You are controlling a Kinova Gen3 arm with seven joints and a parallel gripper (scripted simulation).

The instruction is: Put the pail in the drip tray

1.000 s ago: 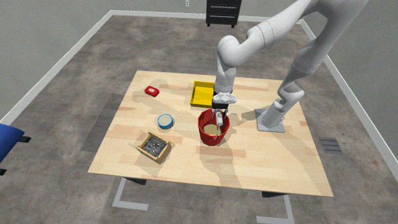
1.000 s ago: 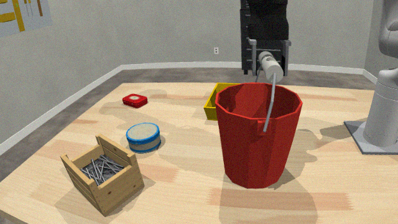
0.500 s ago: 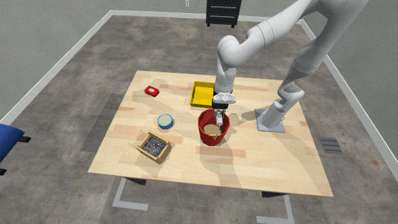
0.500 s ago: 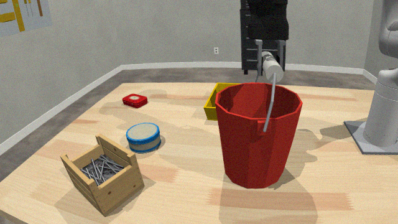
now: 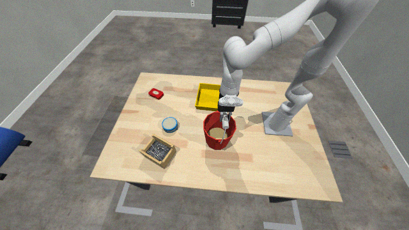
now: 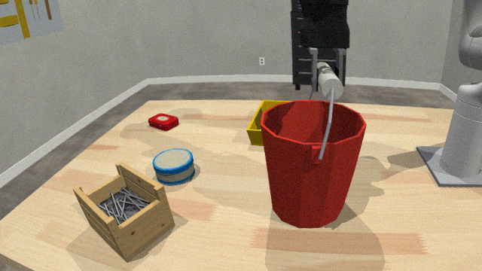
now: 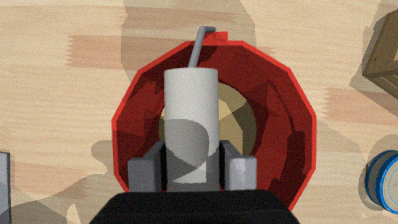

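The red pail is 10 mm ahead of my hand and 100 mm below it. From my hand the other things lie so: pail handle (10 mm ahead, 30 mm below); red flat tin (500 mm ahead, 310 mm to the right, 230 mm below); yellow drip tray (60 mm ahead, 320 mm to the right, 230 mm below).
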